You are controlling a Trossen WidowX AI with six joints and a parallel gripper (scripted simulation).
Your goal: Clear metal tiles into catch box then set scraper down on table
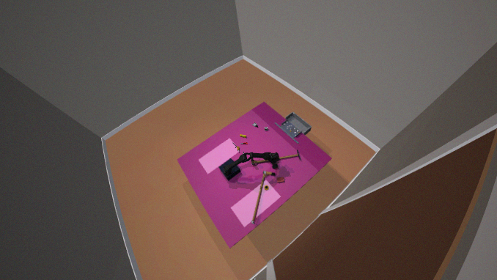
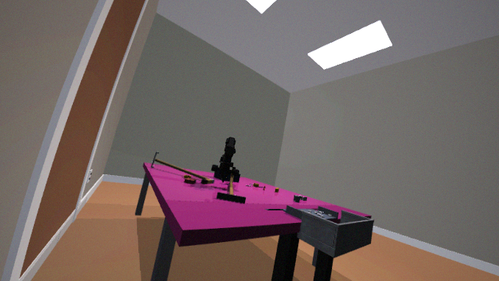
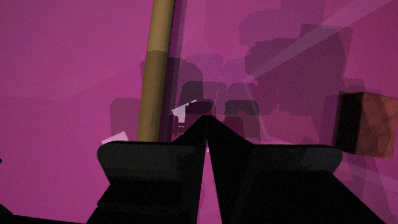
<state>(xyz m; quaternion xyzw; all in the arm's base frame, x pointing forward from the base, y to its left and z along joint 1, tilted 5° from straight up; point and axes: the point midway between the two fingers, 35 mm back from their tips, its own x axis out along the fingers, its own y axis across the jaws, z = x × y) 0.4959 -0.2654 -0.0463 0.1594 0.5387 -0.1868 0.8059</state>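
Right now the long scraper is 40 mm to the left of my gripper tip, 40 mm ahead of it and 20 mm above it. From my gripper tip the other things lie so: red-brown block (180 mm to the right, 100 mm behind, 30 mm below); long wooden-handled tool (380 mm behind, 190 mm to the right); yellow ring (280 mm behind, 140 mm to the right, 30 mm below).
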